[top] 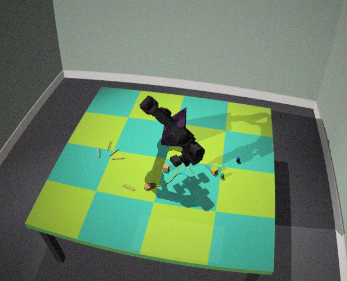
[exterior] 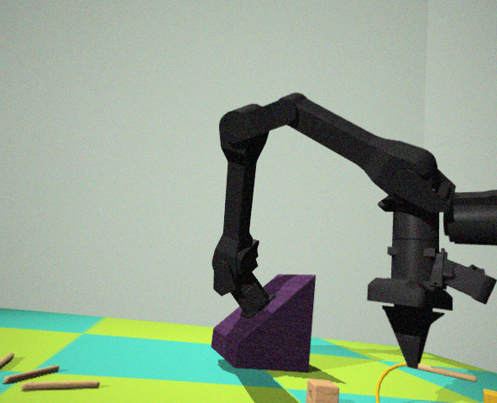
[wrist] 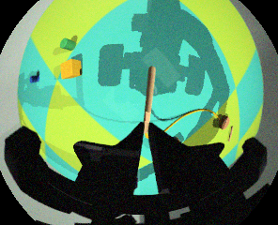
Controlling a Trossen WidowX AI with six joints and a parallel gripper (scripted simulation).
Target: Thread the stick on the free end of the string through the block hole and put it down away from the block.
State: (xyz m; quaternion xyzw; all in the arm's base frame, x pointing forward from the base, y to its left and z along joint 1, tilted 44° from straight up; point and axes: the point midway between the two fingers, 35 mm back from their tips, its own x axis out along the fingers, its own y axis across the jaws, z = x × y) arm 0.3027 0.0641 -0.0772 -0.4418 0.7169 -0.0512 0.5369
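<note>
Right now my gripper tip is 1 cm short of the thin wooden stick and 1 cm to the right of it. The rest, counted from my gripper tip: green piece: 2 cm ahead, 20 cm to the left, 4 cm below; then orange cube: 2 cm behind, 16 cm to the left, 4 cm below; then wooden block: 2 cm behind, 11 cm to the right, 4 cm below.
</note>
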